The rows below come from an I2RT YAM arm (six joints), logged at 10 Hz.
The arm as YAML. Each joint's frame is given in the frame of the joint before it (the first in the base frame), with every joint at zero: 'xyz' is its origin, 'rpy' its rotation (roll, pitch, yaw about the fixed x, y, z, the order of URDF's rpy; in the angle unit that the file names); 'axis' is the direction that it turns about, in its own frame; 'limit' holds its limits. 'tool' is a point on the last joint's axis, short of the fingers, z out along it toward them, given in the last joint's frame.
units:
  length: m
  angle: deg
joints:
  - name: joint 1
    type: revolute
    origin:
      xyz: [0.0, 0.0, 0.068]
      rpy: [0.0, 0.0, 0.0]
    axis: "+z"
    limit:
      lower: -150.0
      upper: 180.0
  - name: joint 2
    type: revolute
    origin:
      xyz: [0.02, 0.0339, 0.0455]
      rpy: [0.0, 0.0, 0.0]
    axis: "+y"
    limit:
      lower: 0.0
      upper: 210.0
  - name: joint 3
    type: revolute
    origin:
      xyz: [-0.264, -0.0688, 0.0]
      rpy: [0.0, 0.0, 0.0]
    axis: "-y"
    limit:
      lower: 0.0
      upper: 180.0
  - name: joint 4
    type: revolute
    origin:
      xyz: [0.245, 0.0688, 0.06]
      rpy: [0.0, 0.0, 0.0]
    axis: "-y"
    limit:
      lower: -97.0
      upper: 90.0
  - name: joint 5
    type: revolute
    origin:
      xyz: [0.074, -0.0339, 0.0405]
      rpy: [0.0, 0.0, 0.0]
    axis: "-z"
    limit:
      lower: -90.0
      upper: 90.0
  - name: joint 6
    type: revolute
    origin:
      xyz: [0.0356, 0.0, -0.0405]
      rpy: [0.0, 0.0, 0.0]
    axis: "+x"
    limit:
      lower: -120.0
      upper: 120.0
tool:
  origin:
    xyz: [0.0, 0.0, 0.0]
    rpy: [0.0, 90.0, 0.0]
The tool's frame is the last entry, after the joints.
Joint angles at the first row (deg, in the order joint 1, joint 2, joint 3, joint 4, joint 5, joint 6):
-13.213, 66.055, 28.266, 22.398, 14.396, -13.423
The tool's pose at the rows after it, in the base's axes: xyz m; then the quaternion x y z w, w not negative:
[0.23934 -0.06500 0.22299 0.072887 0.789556 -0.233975 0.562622]
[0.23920 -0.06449 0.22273 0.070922 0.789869 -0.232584 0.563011]
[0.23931 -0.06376 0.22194 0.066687 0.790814 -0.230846 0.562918]
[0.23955 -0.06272 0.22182 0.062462 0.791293 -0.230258 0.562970]
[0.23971 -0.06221 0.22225 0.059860 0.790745 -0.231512 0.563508]
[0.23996 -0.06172 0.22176 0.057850 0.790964 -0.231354 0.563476]
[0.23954 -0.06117 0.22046 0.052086 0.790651 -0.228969 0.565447]
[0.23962 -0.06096 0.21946 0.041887 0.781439 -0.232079 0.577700]
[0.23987 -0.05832 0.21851 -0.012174 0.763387 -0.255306 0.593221]
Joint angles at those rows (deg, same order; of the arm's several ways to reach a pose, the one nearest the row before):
-13.180, 66.090, 28.218, 22.475, 14.170, -13.450
-13.100, 66.036, 28.132, 22.495, 13.978, -13.506
-12.975, 66.095, 28.010, 22.586, 13.648, -13.734
-12.746, 66.094, 27.989, 22.589, 13.521, -14.018
-12.617, 66.059, 28.013, 22.673, 13.564, -14.316
-12.499, 66.158, 27.949, 22.825, 13.523, -14.458
-12.486, 66.166, 27.552, 23.409, 12.877, -14.809
-12.546, 66.522, 26.611, 26.620, 12.087, -15.987
-12.230, 67.113, 24.985, 32.435, 10.000, -22.500

